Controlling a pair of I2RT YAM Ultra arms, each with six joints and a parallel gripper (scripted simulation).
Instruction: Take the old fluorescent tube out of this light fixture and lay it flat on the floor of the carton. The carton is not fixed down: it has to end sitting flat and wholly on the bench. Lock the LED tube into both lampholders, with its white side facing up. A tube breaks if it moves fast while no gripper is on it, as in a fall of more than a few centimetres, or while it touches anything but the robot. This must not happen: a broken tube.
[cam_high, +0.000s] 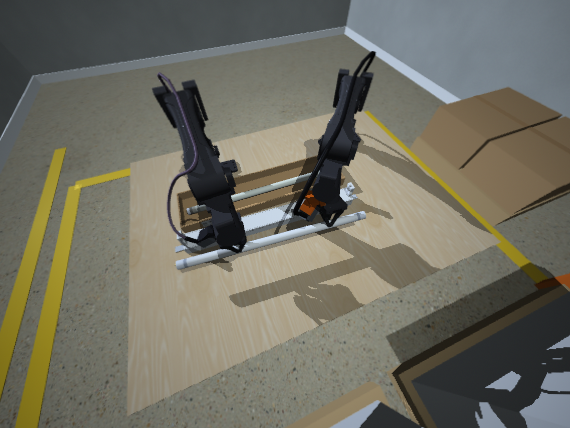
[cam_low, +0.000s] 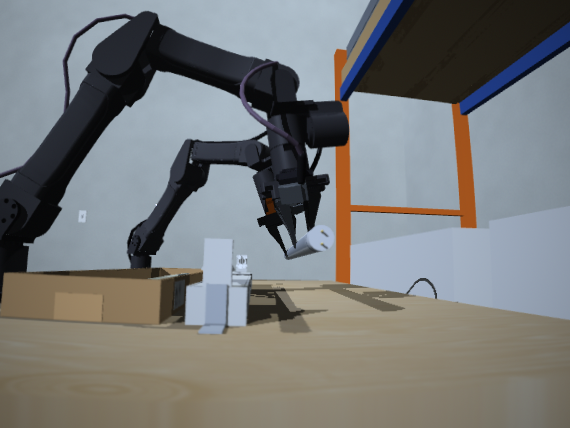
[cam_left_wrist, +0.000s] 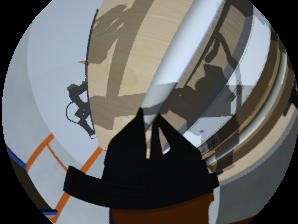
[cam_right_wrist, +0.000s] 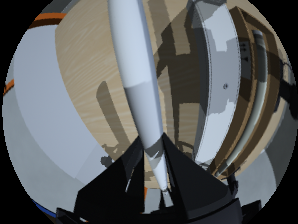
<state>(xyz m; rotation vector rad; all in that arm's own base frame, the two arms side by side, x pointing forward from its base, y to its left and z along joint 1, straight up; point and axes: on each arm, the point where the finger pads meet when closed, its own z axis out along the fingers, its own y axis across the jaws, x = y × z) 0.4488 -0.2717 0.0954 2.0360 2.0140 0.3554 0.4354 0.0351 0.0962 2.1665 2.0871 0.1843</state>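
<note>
The LED tube is 12 cm to the left of my right hand, 1 cm below it and 1 cm ahead of it. From my right hand the other things lie so: brown carton: 25 cm behind, 14 cm to the left, 7 cm below; white fixture: 13 cm to the left, 11 cm behind, 4 cm below; old fluorescent tube: 25 cm behind, 14 cm to the left, 8 cm below.
</note>
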